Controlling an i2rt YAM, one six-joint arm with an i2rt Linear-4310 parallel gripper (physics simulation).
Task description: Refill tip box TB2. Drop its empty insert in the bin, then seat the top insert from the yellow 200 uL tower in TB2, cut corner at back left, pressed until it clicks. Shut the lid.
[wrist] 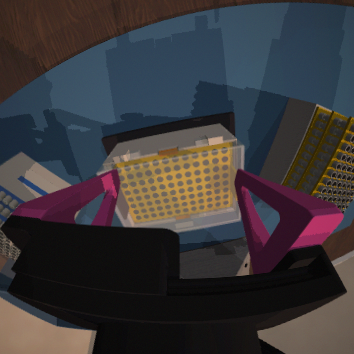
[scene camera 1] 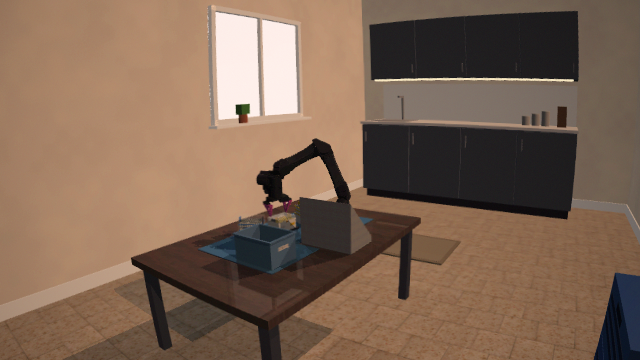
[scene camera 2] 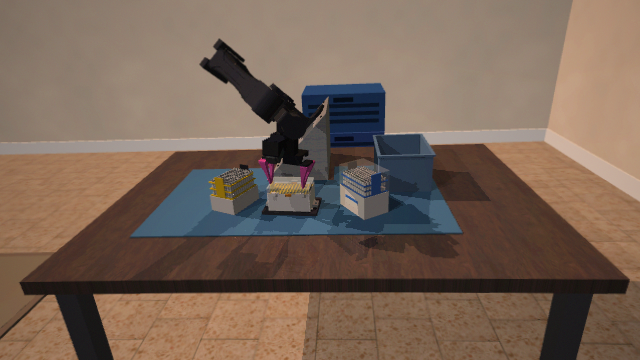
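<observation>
A white tip box [scene camera 2: 290,202] stands on a dark base plate [scene camera 2: 270,212] [wrist: 217,120]. Its yellow insert [scene camera 2: 289,188] [wrist: 180,185] shows rows of dark holes and no raised tips. Clear plastic surrounds the insert in the wrist view; the lid's exact position is hard to tell. My gripper [scene camera 1: 278,213] [scene camera 2: 287,185] [wrist: 176,175] is open, its magenta fingers pointing down near the two ends of the box's top, with nothing gripped. The yellow tower [scene camera 2: 233,190] [wrist: 310,145] stands beside the box with stacked inserts. The grey-blue bin [scene camera 1: 265,250] [scene camera 2: 405,170] shows no contents.
A blue-marked tower [scene camera 2: 365,192] [wrist: 20,175] with a clear cover stands between the box and the bin. A grey wedge-shaped panel [scene camera 1: 327,225] [scene camera 2: 320,145] stands behind the box in scene camera 2. The towers, box and bin are on a blue mat [scene camera 2: 170,220] [wrist: 165,70].
</observation>
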